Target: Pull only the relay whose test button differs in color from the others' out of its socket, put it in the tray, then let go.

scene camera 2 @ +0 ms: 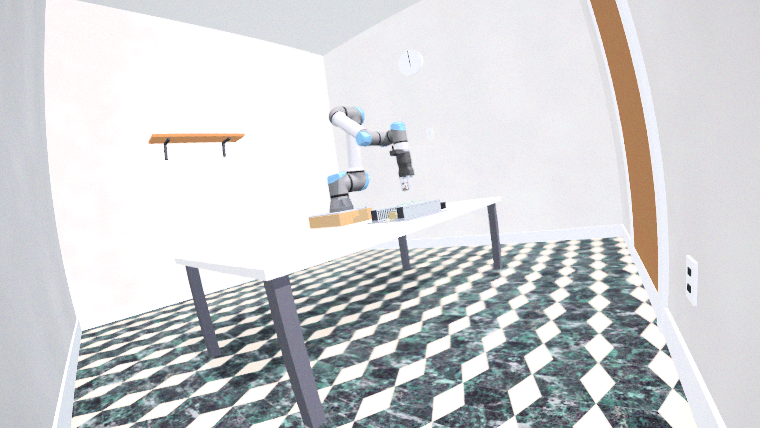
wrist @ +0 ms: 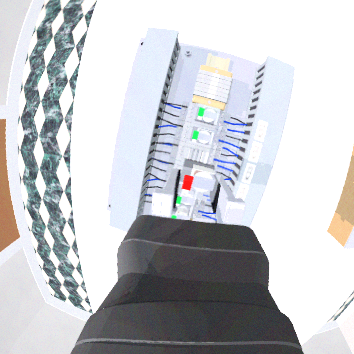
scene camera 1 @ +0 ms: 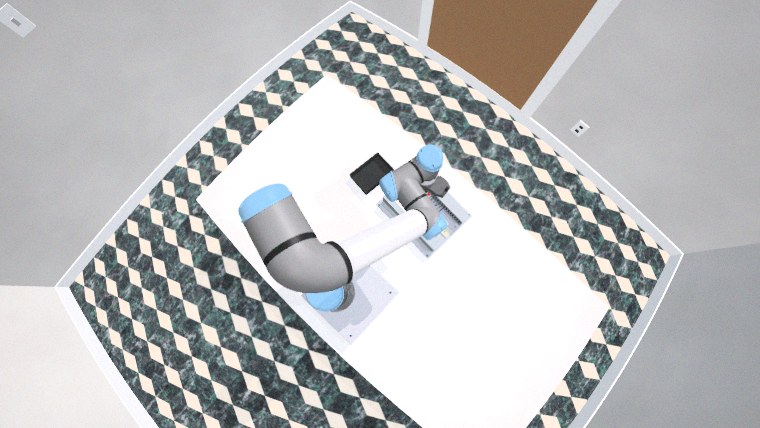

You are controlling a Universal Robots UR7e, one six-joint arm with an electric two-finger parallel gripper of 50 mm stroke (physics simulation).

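Where they show: gripper, fingertip midpoint: (scene camera 2: 406, 189) (wrist: 194, 182); arm's base, origin of the base link: (scene camera 2: 341, 210).
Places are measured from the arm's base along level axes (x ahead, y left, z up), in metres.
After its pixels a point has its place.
My gripper (scene camera 2: 405, 186) @(x 0.493, y -0.061, z 0.062 m) (wrist: 194, 182) @(x 0.493, y -0.061, z 0.062 m) is shut on the relay with the red test button (wrist: 187, 182) @(x 0.499, y -0.071, z 0.096 m) and holds it upright, raised clear above the socket row in the control panel (scene camera 1: 461, 219) @(x 0.530, y -0.233, z -0.012 m) (scene camera 2: 422, 209) @(x 0.589, y -0.114, z -0.044 m) (wrist: 135, 130) @(x 0.571, y -0.103, z -0.012 m). The red button also shows as a small dot in scene camera 1, beside the arm. Relays with green buttons, one at the top of the row (wrist: 206, 115) @(x 0.482, y -0.125, z -0.007 m) and one below it (wrist: 203, 136) @(x 0.484, y -0.099, z -0.007 m), sit in their sockets. More green buttons show between and below the fingers. The black tray (scene camera 1: 371, 173) @(x 0.489, y 0.199, z -0.072 m) lies left of the panel in scene camera 1; the wrist view does not show it.
Two slotted wire ducts, a left one (wrist: 152, 95) @(x 0.550, y -0.149, z -0.012 m) and a right one (wrist: 276, 95) @(x 0.389, y -0.163, z -0.012 m), flank the relay row, with black and blue wires running to the sockets. A terminal block (wrist: 213, 86) @(x 0.473, y -0.167, z -0.028 m) stands above the row. The robot base stands on a wooden block (scene camera 2: 340, 219) @(x 0.147, y -0.193, z -0.038 m) near the panel.
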